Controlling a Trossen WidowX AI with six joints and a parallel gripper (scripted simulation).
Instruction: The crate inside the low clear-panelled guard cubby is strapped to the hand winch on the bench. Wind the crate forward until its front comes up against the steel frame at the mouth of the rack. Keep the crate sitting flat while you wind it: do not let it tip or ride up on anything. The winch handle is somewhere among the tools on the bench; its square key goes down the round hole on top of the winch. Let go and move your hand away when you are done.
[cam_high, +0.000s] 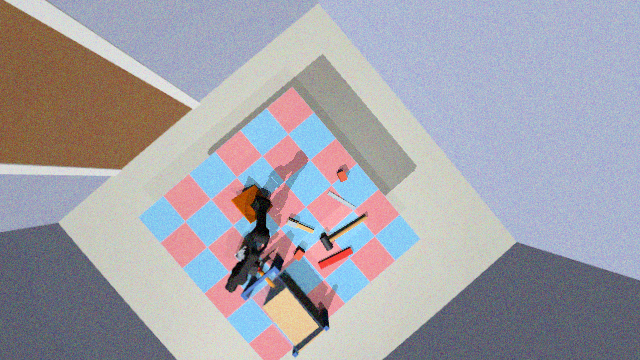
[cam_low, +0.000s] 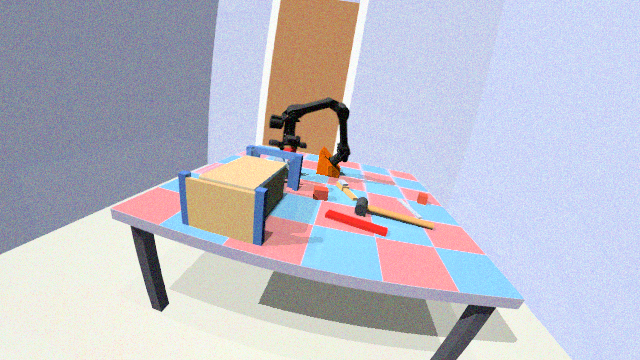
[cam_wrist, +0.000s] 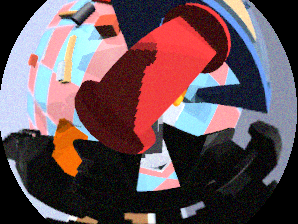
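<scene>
Now: the dark red knob 40 mm ahead of my gripper tip, 30 mm to the left of it and 50 mm above it. Round my gripper tip: winch: 60 mm behind, 30 mm to the right, 60 mm below; blue steel frame: 120 mm ahead, 20 mm to the right, 20 mm above; brush: 30 mm ahead, 330 mm to the left, 70 mm below.
</scene>
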